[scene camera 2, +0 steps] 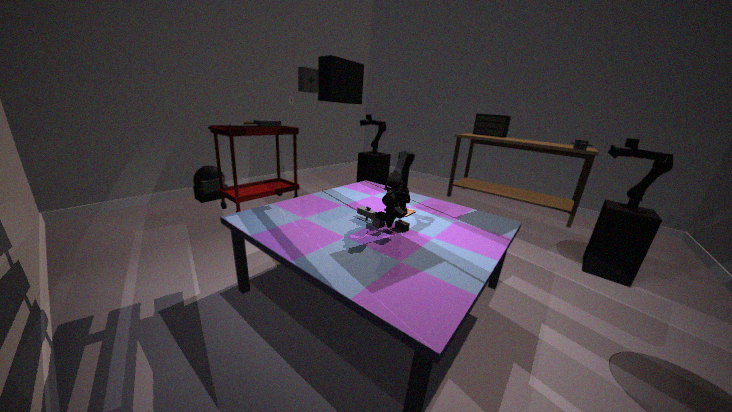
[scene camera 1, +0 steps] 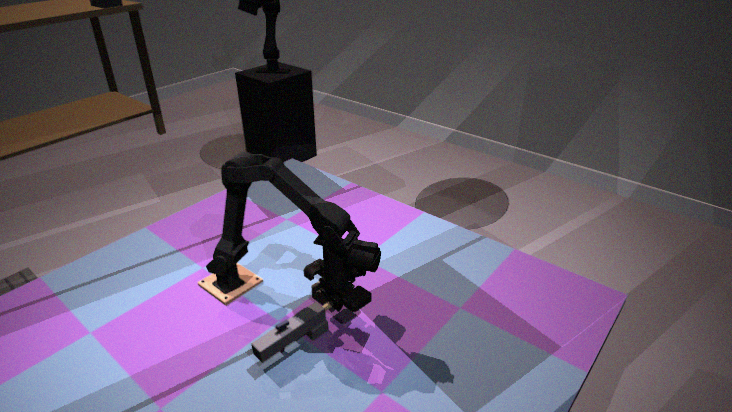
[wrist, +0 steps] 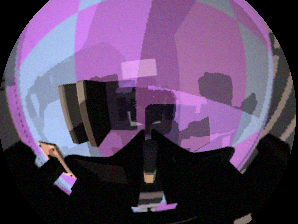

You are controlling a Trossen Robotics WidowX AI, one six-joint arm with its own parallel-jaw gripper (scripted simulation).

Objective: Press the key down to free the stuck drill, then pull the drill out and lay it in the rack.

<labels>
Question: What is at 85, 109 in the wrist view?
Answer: A dark striped block.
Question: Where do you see a grey housing block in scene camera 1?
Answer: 312, 321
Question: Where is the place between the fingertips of my gripper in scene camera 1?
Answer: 337, 309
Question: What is my gripper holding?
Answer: A tan drill shaft.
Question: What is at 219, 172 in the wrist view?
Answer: My gripper.
</labels>
